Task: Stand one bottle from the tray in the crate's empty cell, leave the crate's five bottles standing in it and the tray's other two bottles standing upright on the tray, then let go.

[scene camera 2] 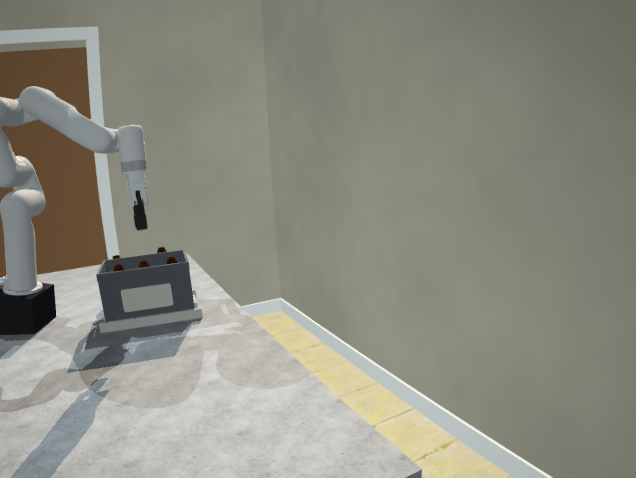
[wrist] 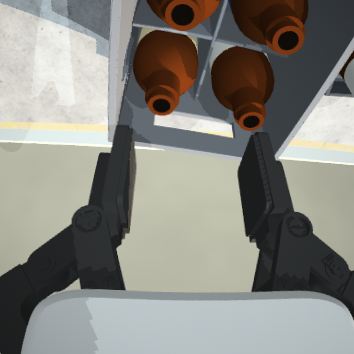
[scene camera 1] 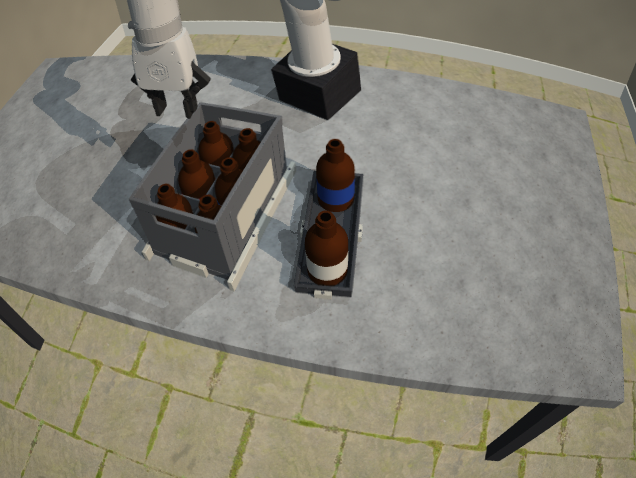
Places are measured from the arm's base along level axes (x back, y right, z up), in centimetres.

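Pixels of known places: gripper, between the fingertips: [scene camera 2: 141,228] [wrist: 189,148] [scene camera 1: 176,112]; arm's base, origin of its link: [scene camera 2: 22,288] [scene camera 1: 314,59].
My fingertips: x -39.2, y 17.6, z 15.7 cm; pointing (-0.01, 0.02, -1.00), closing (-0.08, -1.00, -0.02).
Note:
Ahead of a thing's pixels: the offset from my fingertips to its top centre. "*": to the spot under its first point.
The grey crate {dx +0.2, dy -3.5, dz -10.7 cm} [scene camera 1: 190,247] [scene camera 2: 108,300] [wrist: 195,142] holds brown bottles in two rows of three, one per cell, all looking upright; their labels are hidden. One bottle {dx +1.4, dy +0.5, dz -11.9 cm} [scene camera 1: 195,179] stands in the middle cell of the left row. On the dark tray {* dx -0.4, dy -30.4, dz -27.7 cm} [scene camera 1: 353,226], a blue-labelled bottle {dx +6.4, dy -26.2, dz -12.2 cm} [scene camera 1: 335,177] and a white-labelled bottle {dx -10.7, dy -26.6, dz -12.2 cm} [scene camera 1: 326,251] stand upright, apart from each other. My gripper [scene camera 1: 174,113] [scene camera 2: 140,228] [wrist: 189,148] is open and empty, pointing down above the crate's rim level. The bottle necks are below it. The tray does not show in scene camera 2.
Pale strips {* dx -4.7, dy -12.6, dz -25.2 cm} [scene camera 1: 257,228] lie along the crate's base. The robot's black base block [scene camera 1: 326,92] [scene camera 2: 25,313] stands behind the crate and tray. The table's front edge [scene camera 1: 308,365] runs in front of them. Small pale blocks {* dx -16.4, dy -26.5, dz -26.7 cm} [scene camera 1: 322,293] sit at the tray's sides.

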